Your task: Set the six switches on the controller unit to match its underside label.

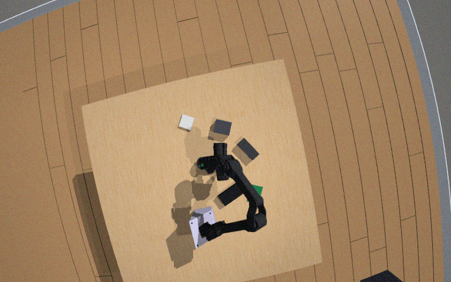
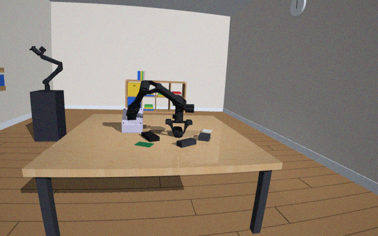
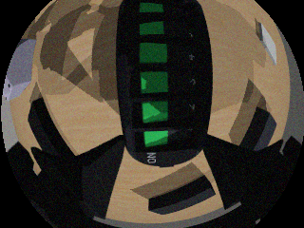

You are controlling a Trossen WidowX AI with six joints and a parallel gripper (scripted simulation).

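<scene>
The dark grey square block is 18 cm ahead of my gripper tip, 5 cm to the right of it and 1 cm below it. Also, from my gripper tip: dark grey oblong block 2 cm ahead, 16 cm to the right, 1 cm below; then black block 20 cm behind, 1 cm to the right, 1 cm below; then green card 24 cm behind, 14 cm to the right, 3 cm below.
</scene>
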